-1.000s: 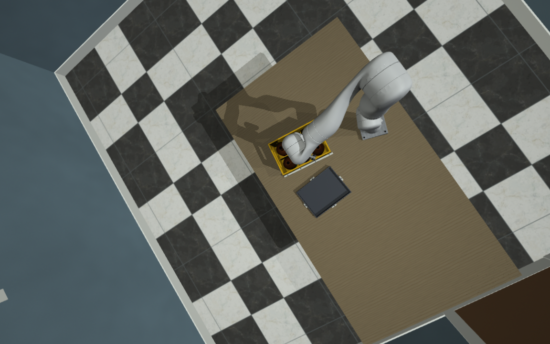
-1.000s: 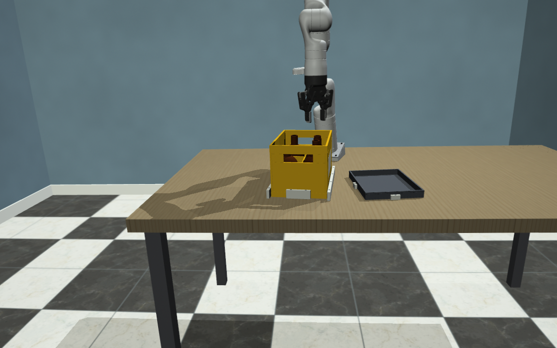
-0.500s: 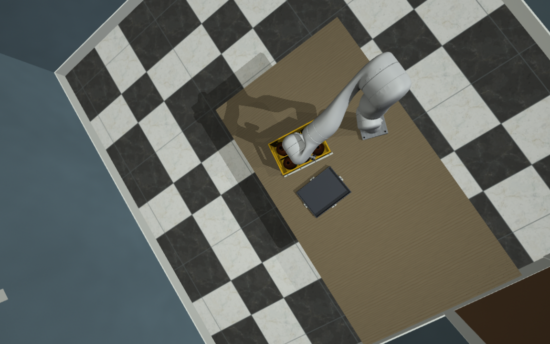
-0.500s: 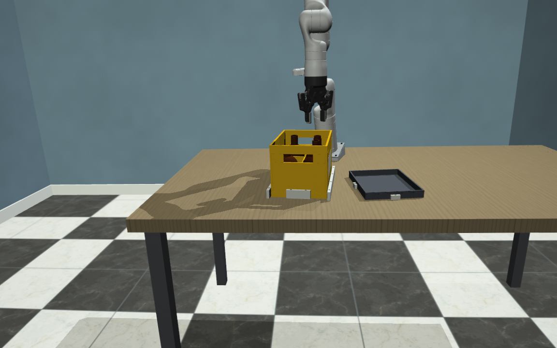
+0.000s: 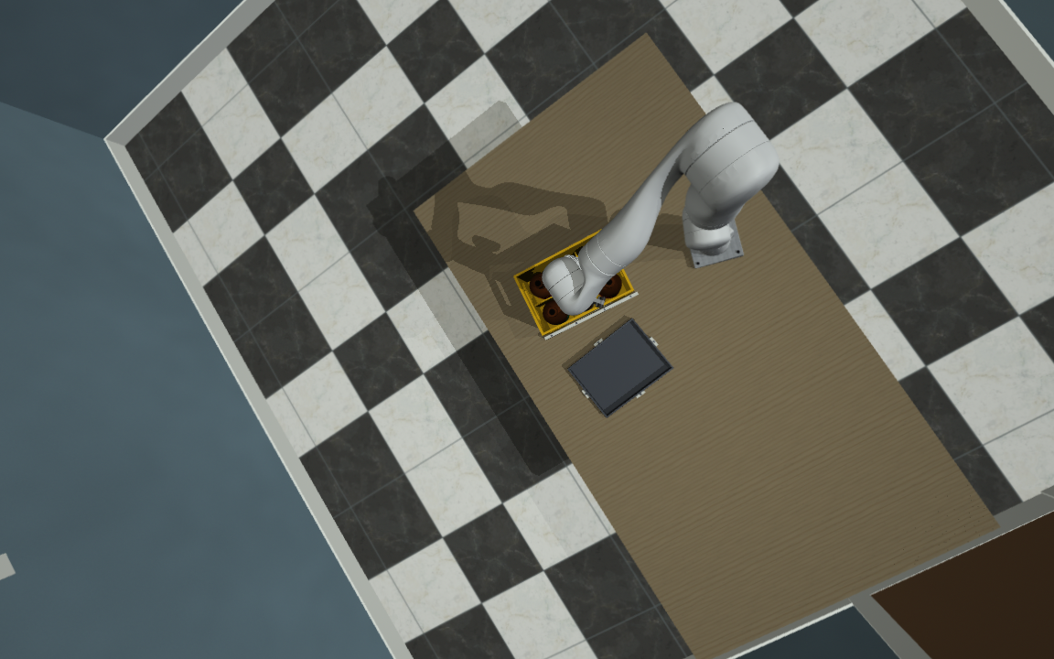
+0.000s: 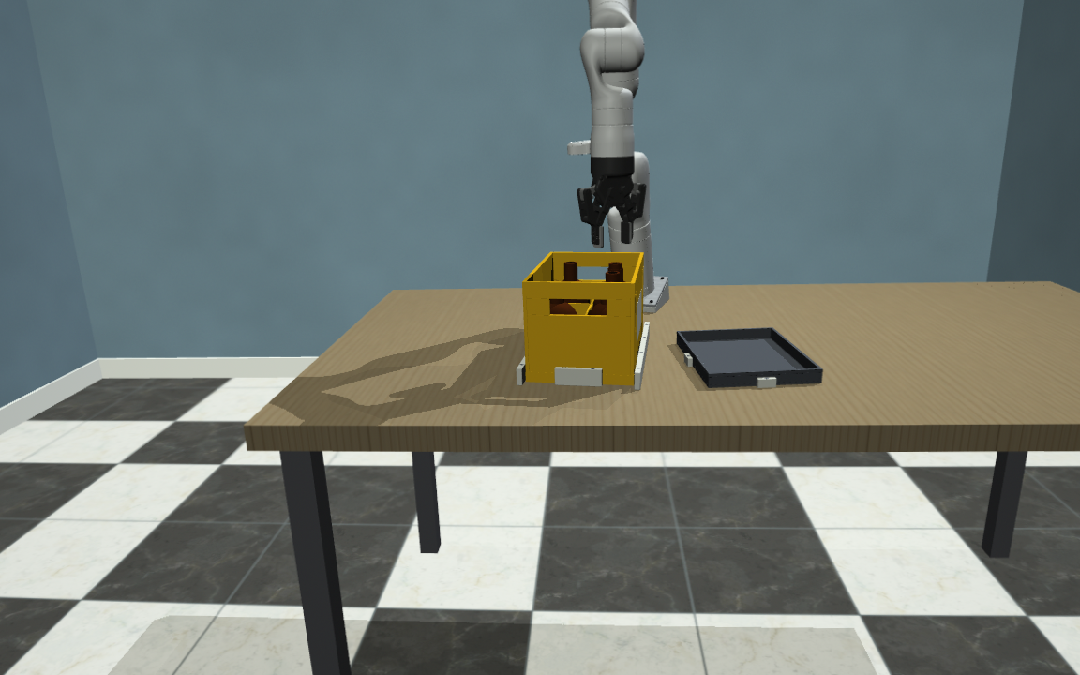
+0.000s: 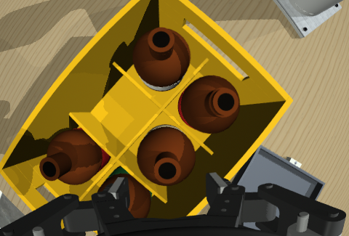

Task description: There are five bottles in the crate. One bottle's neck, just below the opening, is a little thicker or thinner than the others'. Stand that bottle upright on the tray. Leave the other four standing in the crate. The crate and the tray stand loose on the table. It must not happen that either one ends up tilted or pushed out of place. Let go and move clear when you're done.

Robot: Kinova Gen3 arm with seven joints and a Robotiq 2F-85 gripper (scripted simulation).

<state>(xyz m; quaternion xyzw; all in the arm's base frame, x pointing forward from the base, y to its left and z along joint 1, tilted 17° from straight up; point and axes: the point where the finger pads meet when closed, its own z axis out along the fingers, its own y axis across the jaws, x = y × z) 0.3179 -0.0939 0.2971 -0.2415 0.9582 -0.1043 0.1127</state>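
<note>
Now: hand 140 mm above the yellow crate, 40 mm to the left of it and 10 mm past it. Round my hand: brown bottle 140 mm below, 80 mm behind, 20 mm to the left; then dark tray 230 mm to the left, 210 mm below, 70 mm ahead.
</note>
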